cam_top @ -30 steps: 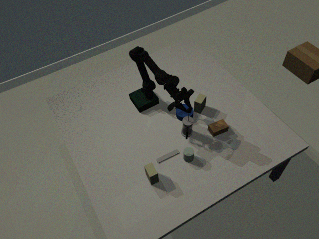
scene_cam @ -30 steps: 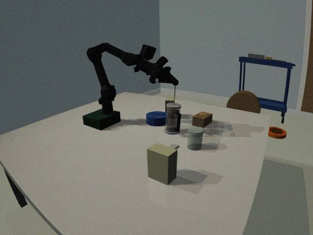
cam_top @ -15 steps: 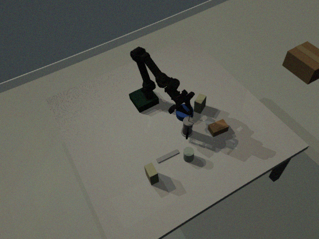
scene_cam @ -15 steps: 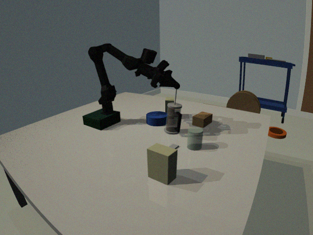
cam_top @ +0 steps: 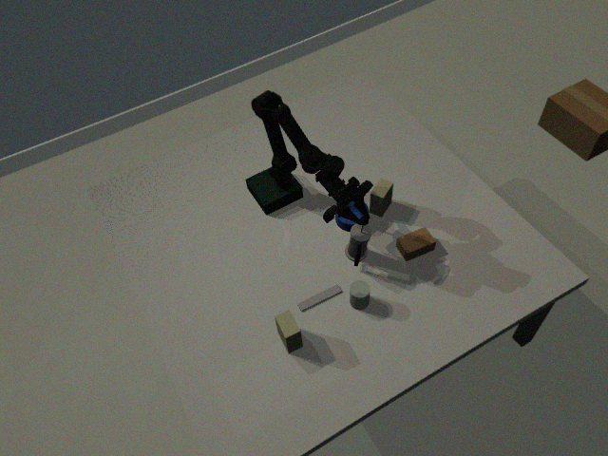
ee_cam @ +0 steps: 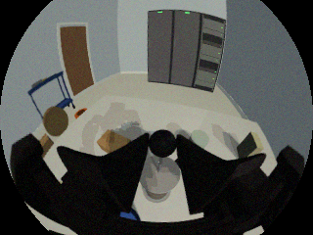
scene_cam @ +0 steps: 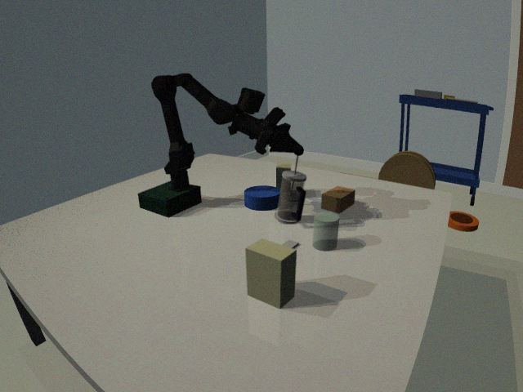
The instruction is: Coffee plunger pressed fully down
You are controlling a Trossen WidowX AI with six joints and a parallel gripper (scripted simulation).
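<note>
My gripper tip is now 10 mm past the coffee press, 20 mm to the left of it and 110 mm above it. Also, from my gripper tip: brown box (30 mm ahead, 180 mm to the left, 190 mm below); then thin grey bar (80 mm ahead, 200 mm to the right, 210 mm below); then blue flat cylinder (180 mm behind, 40 mm to the left, 190 mm below).
</note>
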